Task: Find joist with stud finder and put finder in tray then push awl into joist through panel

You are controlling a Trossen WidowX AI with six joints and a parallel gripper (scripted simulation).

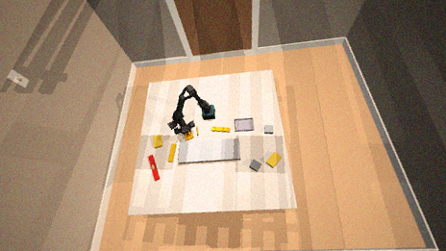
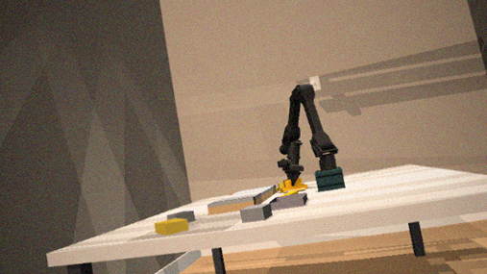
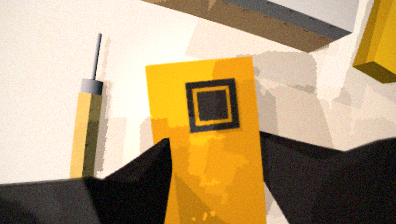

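Right now the awl is 9 cm to the left of my gripper tip and 2 cm below it. The rest, counted from my gripper tip: stud finder: 2 cm above, 1 cm ahead; then red bar: 29 cm to the right, 28 cm ahead, 1 cm below; then grey tray: 51 cm to the left, 4 cm behind, 1 cm below.
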